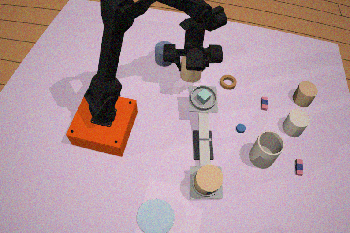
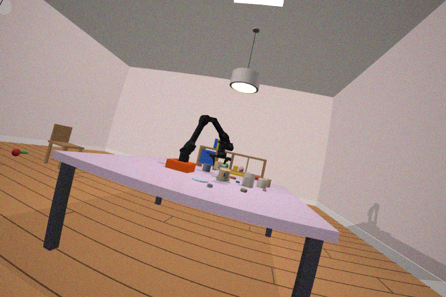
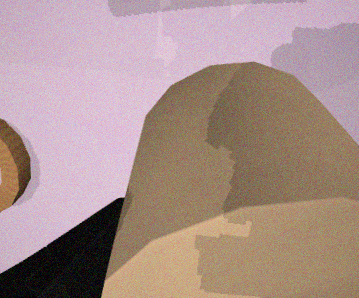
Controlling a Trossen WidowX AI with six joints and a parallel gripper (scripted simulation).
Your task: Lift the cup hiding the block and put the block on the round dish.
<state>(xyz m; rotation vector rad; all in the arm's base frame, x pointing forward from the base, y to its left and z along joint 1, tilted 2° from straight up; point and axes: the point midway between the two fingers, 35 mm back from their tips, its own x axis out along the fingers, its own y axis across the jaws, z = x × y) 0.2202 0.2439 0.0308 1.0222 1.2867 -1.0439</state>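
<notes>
My gripper tip is 480 mm to the left of the pale blue round dish and 60 mm above it. The rest, counted from my gripper tip: blue-grey cylinder (120 mm behind, 110 mm to the left, 30 mm below); then small blue disc (200 mm ahead, 150 mm to the right, 60 mm below); then grey balance (90 mm ahead, 230 mm to the right, 40 mm below).
</notes>
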